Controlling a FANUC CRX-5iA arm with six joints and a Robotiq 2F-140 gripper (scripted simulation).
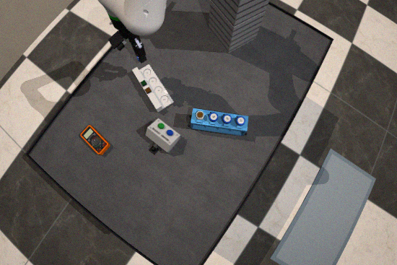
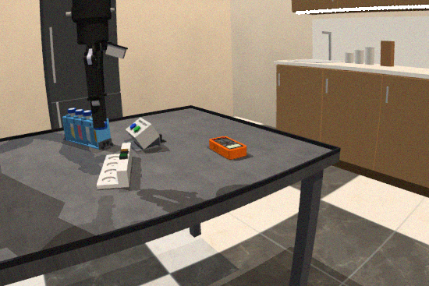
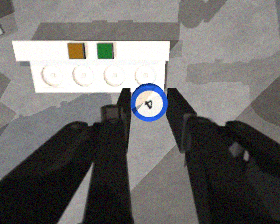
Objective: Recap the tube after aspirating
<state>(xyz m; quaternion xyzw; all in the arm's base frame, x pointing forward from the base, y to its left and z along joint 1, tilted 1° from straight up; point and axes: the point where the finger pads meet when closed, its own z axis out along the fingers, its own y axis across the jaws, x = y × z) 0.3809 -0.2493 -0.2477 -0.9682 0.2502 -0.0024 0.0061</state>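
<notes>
Right now the blue key is 24 cm to the left of my hand, 20 cm ahead of it and 12 cm below it. Round my hand: grey key housing (22 cm to the left, 22 cm ahead, 13 cm below); green key (19 cm to the left, 19 cm ahead, 12 cm below); cap 2 (42 cm to the left, 7 cm below, 6 cm ahead).
</notes>
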